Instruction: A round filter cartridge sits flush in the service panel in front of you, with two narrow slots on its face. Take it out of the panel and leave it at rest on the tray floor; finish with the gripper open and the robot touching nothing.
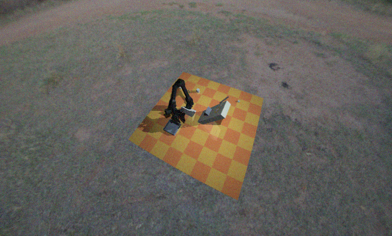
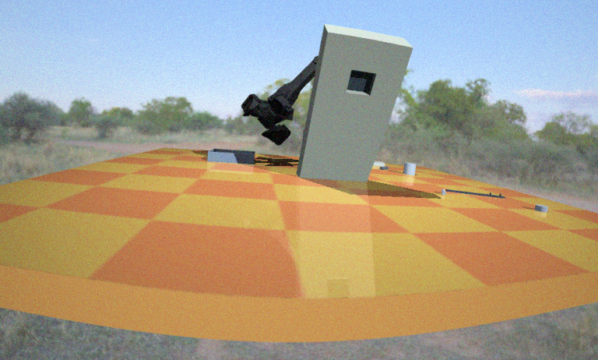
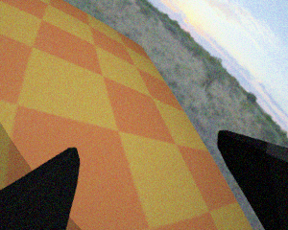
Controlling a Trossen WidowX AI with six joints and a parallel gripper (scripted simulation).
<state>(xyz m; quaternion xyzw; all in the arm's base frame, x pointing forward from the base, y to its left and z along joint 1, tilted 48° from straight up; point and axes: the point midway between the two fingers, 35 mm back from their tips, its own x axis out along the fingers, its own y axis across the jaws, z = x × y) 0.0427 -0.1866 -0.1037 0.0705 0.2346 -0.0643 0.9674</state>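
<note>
Right now the round filter cartridge is 300 mm ahead of my gripper tip, 240 mm to the left of it and 130 mm above it. The rest, counted from my gripper tip: pale box (530 mm to the left, 400 mm behind, 120 mm below); grey service panel (250 mm ahead, 230 mm to the left, 50 mm above); tray (120 mm below, 120 mm behind, 70 mm to the right).
</note>
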